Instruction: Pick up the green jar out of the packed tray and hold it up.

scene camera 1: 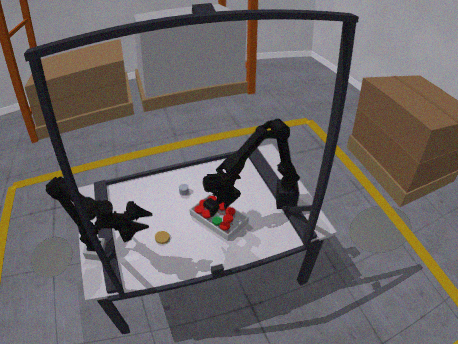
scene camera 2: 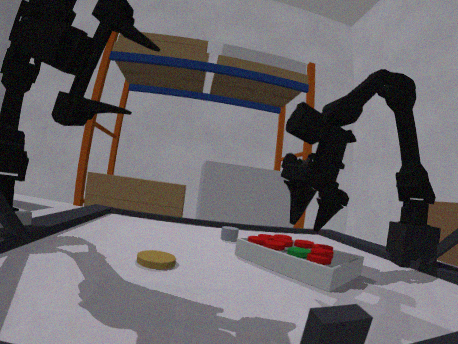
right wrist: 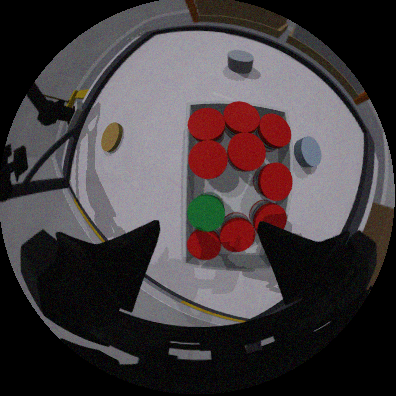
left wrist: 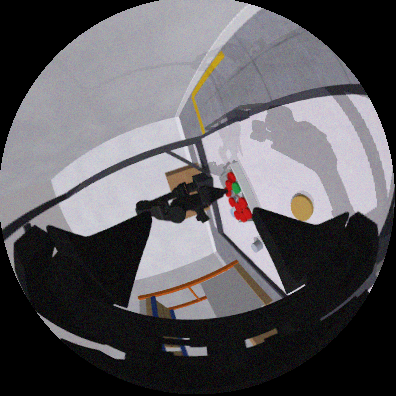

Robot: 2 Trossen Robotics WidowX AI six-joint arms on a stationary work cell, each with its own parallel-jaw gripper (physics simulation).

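Places are measured from the left arm's base along level axes (x ahead, y left, z up), in metres.
Pixels of known places: left gripper, fingertip midpoint: (scene camera 1: 150, 220) (scene camera 2: 144, 81) (left wrist: 203, 214); right gripper, fingertip midpoint: (scene camera 1: 218, 212) (scene camera 2: 304, 228) (right wrist: 210, 226) (left wrist: 225, 192); left arm's base, link origin: (right wrist: 70, 114); right arm's base, link origin: (scene camera 1: 288, 186) (scene camera 2: 413, 224) (left wrist: 195, 185).
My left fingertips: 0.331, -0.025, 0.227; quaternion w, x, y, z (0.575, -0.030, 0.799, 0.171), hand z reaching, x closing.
Ahead of a thing's pixels: the offset from my left fingertips to its top centre, as dx, dy, dz.
The green-lidded jar @[+0.246, +0.209, -0.226] (scene camera 1: 217, 220) (scene camera 2: 299, 251) (left wrist: 236, 188) (right wrist: 206, 212) stands in the grey tray @[+0.251, +0.259, -0.233] (scene camera 1: 209, 225) (scene camera 2: 285, 265) (right wrist: 185, 200), against its left wall in the right wrist view. A red-lidded jar @[+0.280, +0.179, -0.226] (right wrist: 204, 244) is close below it and another red-lidded jar @[+0.294, +0.223, -0.226] (right wrist: 237, 234) is below right; a gap lies above it. My right gripper (scene camera 2: 305, 226) (right wrist: 210, 226) is open and empty, pointing down above the tray, clear of the lids. In its wrist view the green lid shows between the fingertips. My left gripper (scene camera 1: 149, 220) (scene camera 2: 144, 81) is open and empty, away from the tray.
Several more red-lidded jars fill the tray. An ochre disc @[-0.009, +0.133, -0.261] (scene camera 1: 162, 237) (scene camera 2: 156, 259) (right wrist: 112, 137) lies left of it. A grey cylinder @[+0.073, +0.445, -0.238] (scene camera 1: 183, 189) (scene camera 2: 229, 233) (right wrist: 240, 61) and a blue-grey round piece @[+0.282, +0.400, -0.249] (right wrist: 307, 151) are outside the tray. Dark frame posts (scene camera 1: 334, 125) surround the table.
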